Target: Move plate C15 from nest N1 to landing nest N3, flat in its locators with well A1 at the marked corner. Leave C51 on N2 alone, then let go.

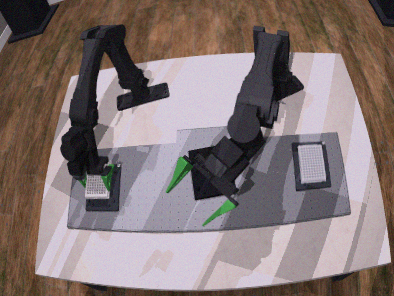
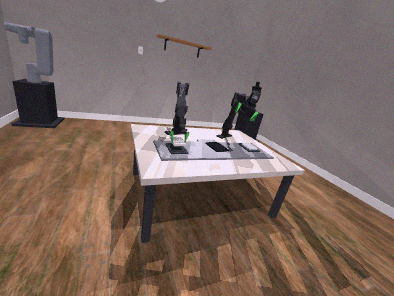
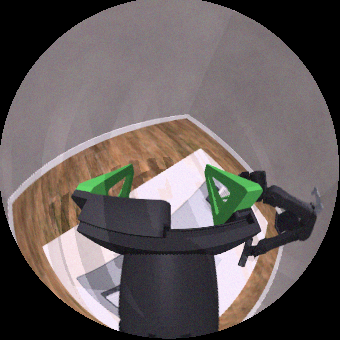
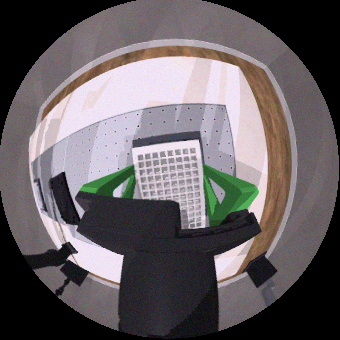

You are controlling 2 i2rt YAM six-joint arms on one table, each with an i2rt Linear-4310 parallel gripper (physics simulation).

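Observation:
Plate C15 (image 1: 96, 187) (image 2: 180, 143) (image 4: 169, 180) is a white well plate. My right gripper (image 1: 96, 179) (image 2: 179, 138) (image 4: 168, 167) is shut on its long sides and holds it a little above black nest N1 (image 1: 102, 204) (image 2: 177, 150) (image 4: 164, 138) at the left end of the board. Empty black nest N3 (image 1: 201, 189) (image 2: 217, 145) (image 4: 63, 198) lies mid-board, partly hidden under my left arm. My left gripper (image 1: 185, 208) (image 2: 246, 113) (image 3: 168, 167) is open and empty, high above N3. Plate C51 (image 1: 311, 163) (image 2: 250, 146) lies flat on nest N2 (image 1: 295, 176) at the right end.
The nests sit on a grey perforated board (image 1: 146, 205) (image 2: 201, 154) (image 4: 104, 139) on the pale table (image 1: 201, 88) (image 2: 181, 170). The arm bases stand at the table's back edge. A wall shelf (image 2: 182, 42) hangs far behind.

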